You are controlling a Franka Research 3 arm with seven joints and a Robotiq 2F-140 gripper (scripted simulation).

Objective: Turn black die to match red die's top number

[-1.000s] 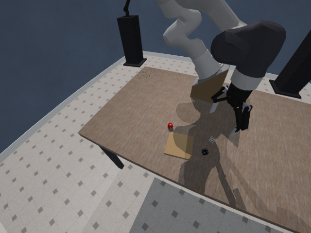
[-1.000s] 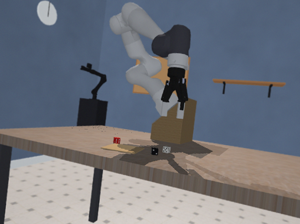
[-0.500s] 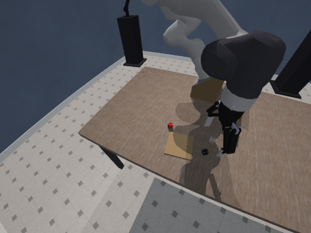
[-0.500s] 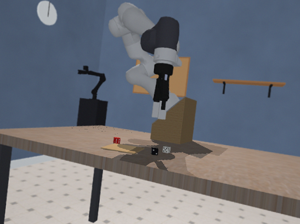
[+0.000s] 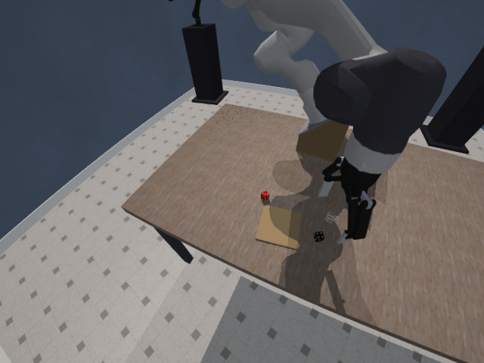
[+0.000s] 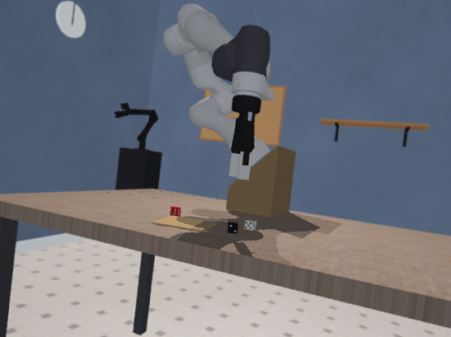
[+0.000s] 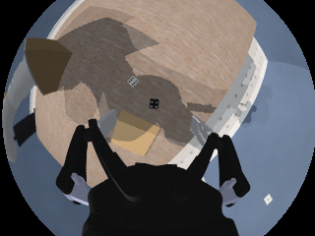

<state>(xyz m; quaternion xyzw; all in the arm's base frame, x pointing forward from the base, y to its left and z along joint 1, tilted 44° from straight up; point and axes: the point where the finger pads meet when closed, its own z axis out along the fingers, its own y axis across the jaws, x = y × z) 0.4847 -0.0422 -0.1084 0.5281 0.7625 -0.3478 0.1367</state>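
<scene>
My gripper is now 14 cm above the black die. Also, from my hand: white die: 14 cm below, 8 cm behind, 3 cm to the left; red die: 21 cm to the right, 14 cm below, 11 cm behind; tan mat: 15 cm below, 13 cm to the right, 1 cm behind.
</scene>
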